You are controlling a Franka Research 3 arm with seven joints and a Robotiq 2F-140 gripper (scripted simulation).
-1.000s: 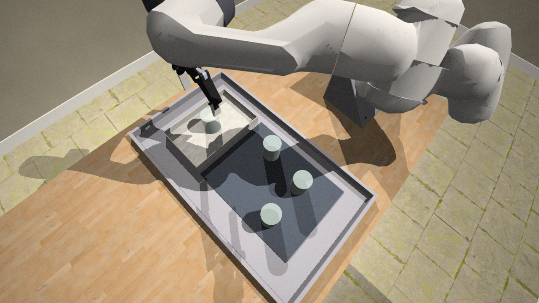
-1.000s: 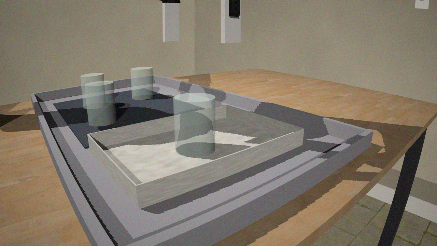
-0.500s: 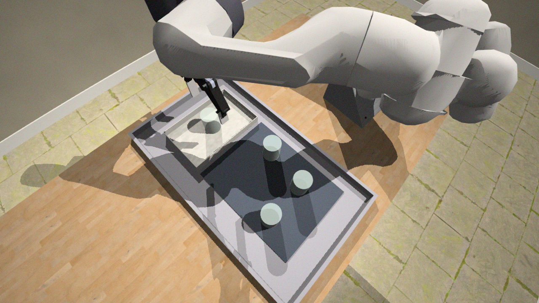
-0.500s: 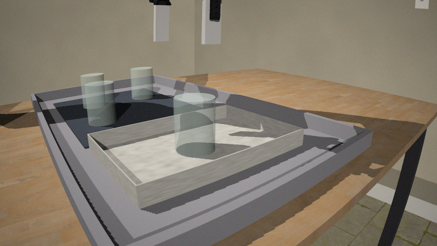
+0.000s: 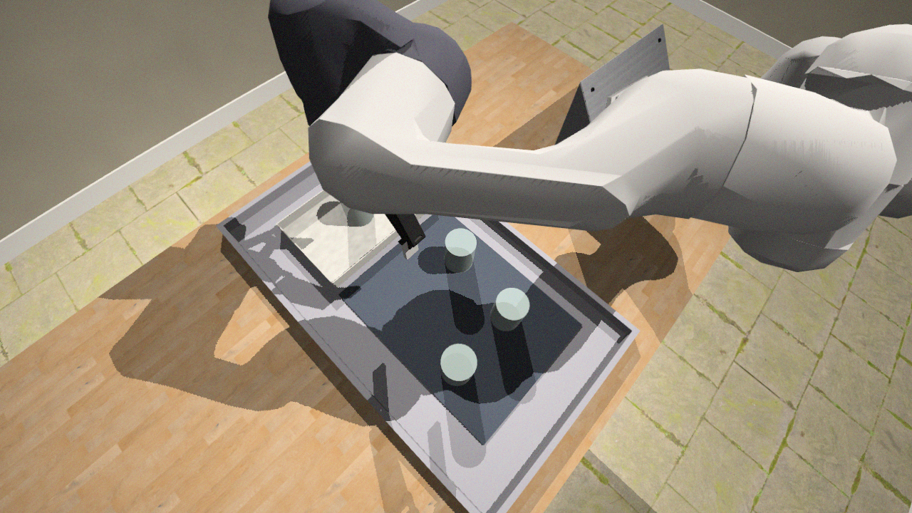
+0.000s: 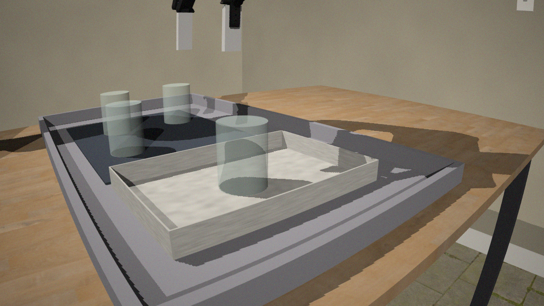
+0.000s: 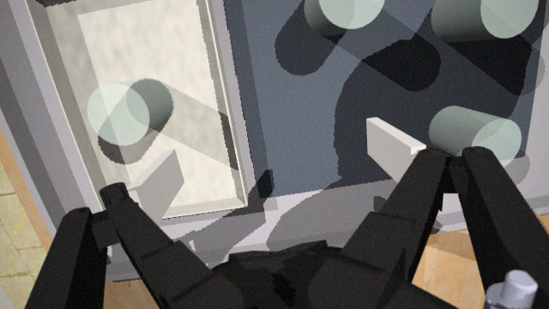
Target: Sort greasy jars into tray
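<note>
Right now my hand is 30 mm past the dark drying mat, 170 mm to the right of it and 180 mm above it. Round my hand: tray (30 mm behind, 150 mm to the right, 170 mm below); then steel table top (10 mm behind, 70 mm to the left, 180 mm below).
</note>
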